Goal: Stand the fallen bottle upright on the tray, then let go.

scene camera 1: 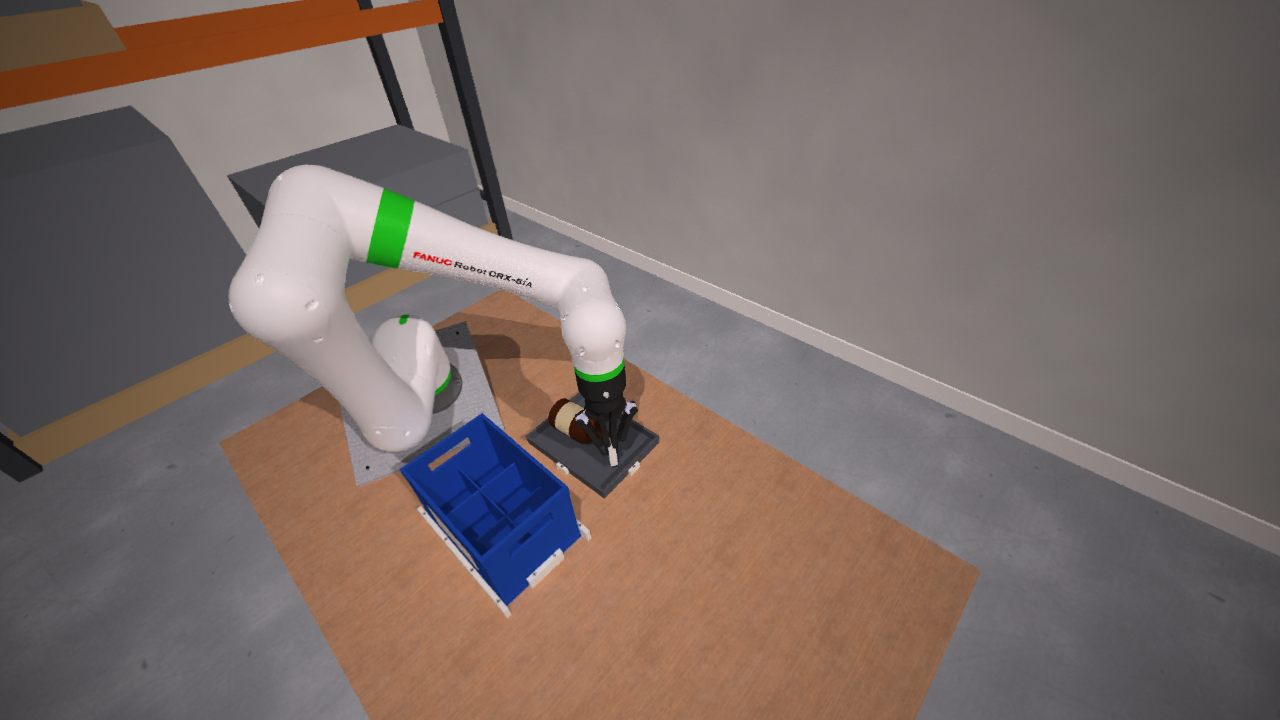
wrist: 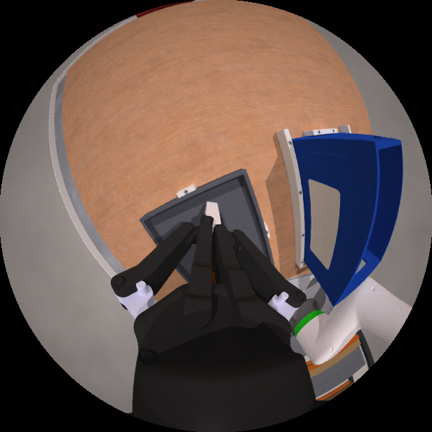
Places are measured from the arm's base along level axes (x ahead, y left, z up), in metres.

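Where they show: gripper, between the fingertips: [scene camera 1: 613, 460].
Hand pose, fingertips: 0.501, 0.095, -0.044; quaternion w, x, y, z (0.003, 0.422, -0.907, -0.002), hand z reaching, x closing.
Observation:
After its pixels a point has its place, as x, y, z.
A brown bottle [scene camera 1: 567, 419] {0.363, 0.107, -0.001} with a cream label lies on its side at the back left part of the dark grey tray [scene camera 1: 601, 485] {0.507, 0.041, -0.067} [wrist: 192, 204]. Its neck end is hidden behind the fingers in the scene view. In the wrist view the gripper hides nearly all of the bottle; a sliver of brown [wrist: 214, 267] shows between the fingers' links. My gripper [scene camera 1: 613, 455] {0.501, 0.095, -0.044} [wrist: 210, 210] points down over the tray. It is shut, with its pale fingertips together and nothing between them.
A blue crate [scene camera 1: 537, 561] {0.531, -0.173, -0.027} [wrist: 350, 200] with compartments stands beside the tray, with white rails [scene camera 1: 460, 559] {0.396, -0.250, -0.042} [wrist: 296, 200] along its base. The arm's base plate [scene camera 1: 366, 452] {0.005, -0.204, -0.038} is behind the crate. An orange and dark shelf rack [scene camera 1: 474, 116] stands at the back left.

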